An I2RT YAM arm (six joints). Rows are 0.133 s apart.
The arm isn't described. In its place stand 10 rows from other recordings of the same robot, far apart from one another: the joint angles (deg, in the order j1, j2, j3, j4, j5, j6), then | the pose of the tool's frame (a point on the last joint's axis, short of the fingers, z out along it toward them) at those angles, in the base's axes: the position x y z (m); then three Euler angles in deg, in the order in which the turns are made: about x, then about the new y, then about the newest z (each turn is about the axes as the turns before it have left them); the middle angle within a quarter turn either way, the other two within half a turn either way.
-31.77, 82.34, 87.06, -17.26, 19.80, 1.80 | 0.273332 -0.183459 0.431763 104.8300 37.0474 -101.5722
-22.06, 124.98, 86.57, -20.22, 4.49, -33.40 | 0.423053 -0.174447 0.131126 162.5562 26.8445 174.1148
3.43, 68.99, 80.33, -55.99, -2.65, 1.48 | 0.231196 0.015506 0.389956 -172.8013 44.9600 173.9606
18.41, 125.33, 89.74, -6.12, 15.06, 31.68 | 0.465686 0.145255 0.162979 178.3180 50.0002 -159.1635
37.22, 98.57, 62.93, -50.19, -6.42, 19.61 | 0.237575 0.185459 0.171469 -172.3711 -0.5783 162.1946
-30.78, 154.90, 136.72, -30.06, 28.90, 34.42 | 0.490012 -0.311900 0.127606 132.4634 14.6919 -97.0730
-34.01, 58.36, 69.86, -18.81, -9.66, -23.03 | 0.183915 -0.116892 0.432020 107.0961 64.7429 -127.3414
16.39, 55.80, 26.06, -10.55, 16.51, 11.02 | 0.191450 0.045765 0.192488 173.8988 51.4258 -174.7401
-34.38, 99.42, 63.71, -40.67, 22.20, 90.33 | 0.258446 -0.193127 0.175706 154.2024 -1.9152 -53.0443
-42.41, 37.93, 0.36, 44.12, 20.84, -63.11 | 0.101551 -0.109915 0.186191 83.1608 26.4614 -147.7117
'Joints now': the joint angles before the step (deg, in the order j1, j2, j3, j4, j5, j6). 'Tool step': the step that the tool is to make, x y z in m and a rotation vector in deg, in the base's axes. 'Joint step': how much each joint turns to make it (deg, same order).
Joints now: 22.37 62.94 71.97 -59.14 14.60 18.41
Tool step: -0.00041 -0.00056 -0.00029 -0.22 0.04 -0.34
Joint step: -0.05 -0.08 -0.08 -0.15 0.33 0.11
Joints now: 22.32 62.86 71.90 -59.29 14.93 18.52
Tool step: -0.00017 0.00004 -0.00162 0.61 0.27 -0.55
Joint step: 0.00 -0.07 -0.36 0.04 -0.16 0.88
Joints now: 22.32 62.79 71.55 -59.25 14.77 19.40
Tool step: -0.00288 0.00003 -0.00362 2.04 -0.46 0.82
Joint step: 0.00 -1.28 -1.76 1.57 -1.84 0.49
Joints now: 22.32 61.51 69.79 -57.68 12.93 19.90
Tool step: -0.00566 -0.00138 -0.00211 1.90 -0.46 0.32
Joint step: 0.01 -1.74 -1.56 0.79 -1.40 0.82
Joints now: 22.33 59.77 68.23 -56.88 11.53 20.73
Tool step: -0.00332 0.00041 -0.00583 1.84 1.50 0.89
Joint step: 0.08 -0.76 -1.44 -0.16 -2.24 0.90
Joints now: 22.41 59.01 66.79 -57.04 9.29 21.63
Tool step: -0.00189 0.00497 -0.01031 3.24 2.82 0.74
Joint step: 1.06 -0.11 -1.99 0.15 -2.93 2.89
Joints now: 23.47 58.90 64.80 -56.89 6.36 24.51
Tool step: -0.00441 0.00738 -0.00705 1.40 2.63 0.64
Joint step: 2.44 0.10 -1.05 -0.96 -0.76 2.89
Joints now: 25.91 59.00 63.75 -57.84 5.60 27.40
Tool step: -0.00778 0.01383 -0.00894 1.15 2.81 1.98
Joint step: 4.77 0.19 -1.44 -0.65 -0.27 3.65
